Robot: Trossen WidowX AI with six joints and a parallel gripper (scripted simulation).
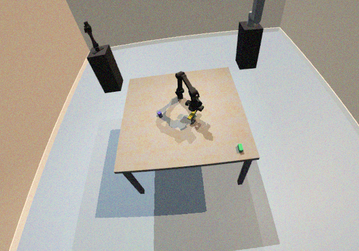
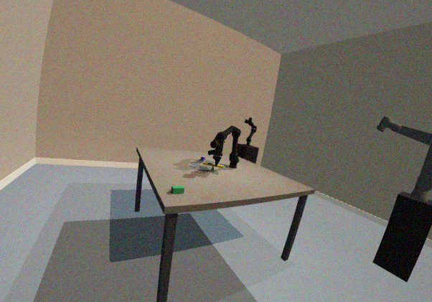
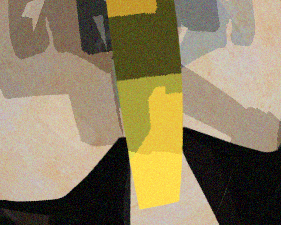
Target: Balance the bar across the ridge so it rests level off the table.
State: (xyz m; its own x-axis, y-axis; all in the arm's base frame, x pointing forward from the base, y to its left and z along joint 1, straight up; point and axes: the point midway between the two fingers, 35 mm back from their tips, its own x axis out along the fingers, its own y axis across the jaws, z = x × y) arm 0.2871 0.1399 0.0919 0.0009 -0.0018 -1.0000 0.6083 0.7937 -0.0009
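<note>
Right now the yellow bar is 20 mm ahead of my gripper tip and 20 mm to the right of it. The rest, counted from my gripper tip: green block (450 mm ahead, 360 mm to the left, 40 mm below); purple cube (60 mm behind, 370 mm to the right, 40 mm below).
</note>
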